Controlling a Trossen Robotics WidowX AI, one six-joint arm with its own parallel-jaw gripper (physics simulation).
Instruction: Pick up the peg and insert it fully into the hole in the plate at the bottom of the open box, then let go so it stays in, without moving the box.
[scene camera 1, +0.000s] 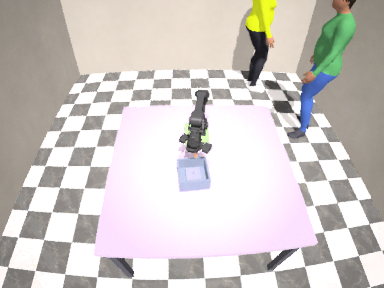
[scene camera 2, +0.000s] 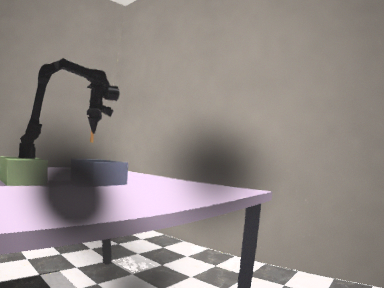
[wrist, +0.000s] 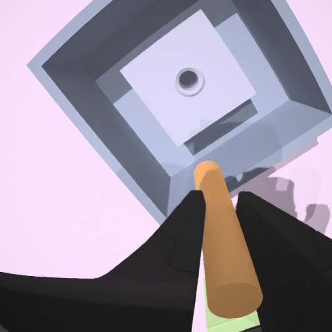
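Seen in the pictures: gripper, fingertip midpoint: (scene camera 2: 93, 133); arm's base at its link origin: (scene camera 1: 201, 132) (scene camera 2: 26, 158).
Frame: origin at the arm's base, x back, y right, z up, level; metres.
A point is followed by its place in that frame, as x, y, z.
The orange peg (scene camera 1: 195, 155) @(-0.299, 0.044, 0.096) (scene camera 2: 92, 137) @(-0.294, 0.050, 0.102) (wrist: 227, 245) points down, upright in the scene camera 2 view. My gripper (scene camera 2: 93, 132) @(-0.300, 0.046, 0.120) (wrist: 218, 201) is shut on the peg and holds it in the air above the level of the box rim. The open blue-grey box (scene camera 1: 194, 186) @(-0.426, 0.045, -0.050) (scene camera 2: 107, 172) @(-0.323, 0.151, -0.040) (wrist: 70, 107) stands on the table. In the wrist view the pale square plate (scene camera 1: 188, 174) @(-0.342, 0.084, -0.041) (wrist: 155, 85) lies on the box bottom, with a round raised hole (wrist: 188, 79) near its middle. The peg's lower tip appears over the near box wall in that view, apart from the hole.
A light green block (scene camera 1: 189, 129) (scene camera 2: 22, 171) @(0.041, 0.116, -0.043) (wrist: 230, 321) stands near the arm's base, behind the box in the scene camera 1 view. The pink table (scene camera 1: 145, 210) @(-0.580, 0.337, -0.097) (scene camera 2: 165, 197) @(-0.389, 0.449, -0.097) bears both. Two people stand beyond the table. Dark blurred spots cover parts of the scene camera 2 view.
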